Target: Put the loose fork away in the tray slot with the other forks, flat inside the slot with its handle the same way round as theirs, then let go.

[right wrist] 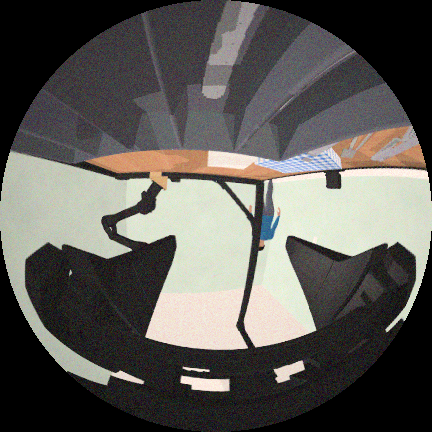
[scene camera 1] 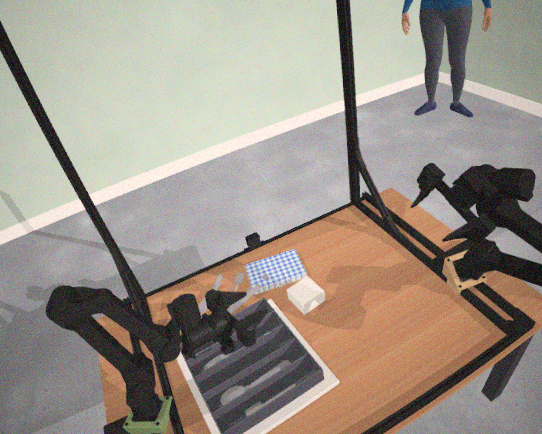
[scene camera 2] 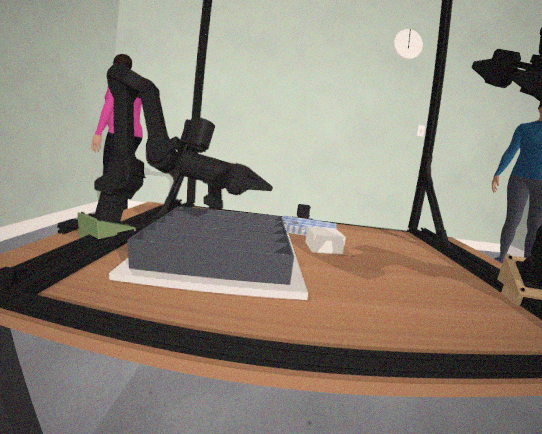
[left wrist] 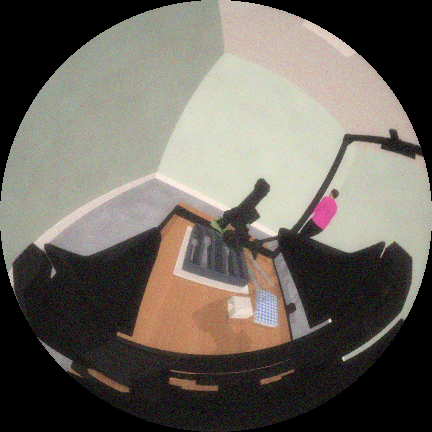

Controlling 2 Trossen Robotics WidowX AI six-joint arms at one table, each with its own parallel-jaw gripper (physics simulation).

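Note:
Several loose grey cutlery pieces lie on the table beyond the tray; one piece (scene camera 1: 240, 279) is near the cloth, and others show in the left wrist view and at the right of the right wrist view. Which is the loose fork is too small to tell. The dark slotted tray (scene camera 1: 300, 386) (scene camera 2: 210, 260) holds grey cutlery, including a round-ended piece (scene camera 1: 232, 395); I cannot make out the fork slot. My right gripper (scene camera 1: 250, 320) (right wrist: 232, 241) is open and empty above the tray's far part. My left gripper (scene camera 1: 428, 223) is open and empty, high at the right, away from the tray.
A blue-checked cloth (scene camera 1: 286, 264) (left wrist: 266, 309) lies beyond the tray, beside a white block (scene camera 1: 306, 296) (scene camera 2: 325, 239) (left wrist: 240, 307). A white board (scene camera 2: 210, 286) lies under the tray. Black frame rails run along the table edges, with uprights at the far corners. People stand beyond the table.

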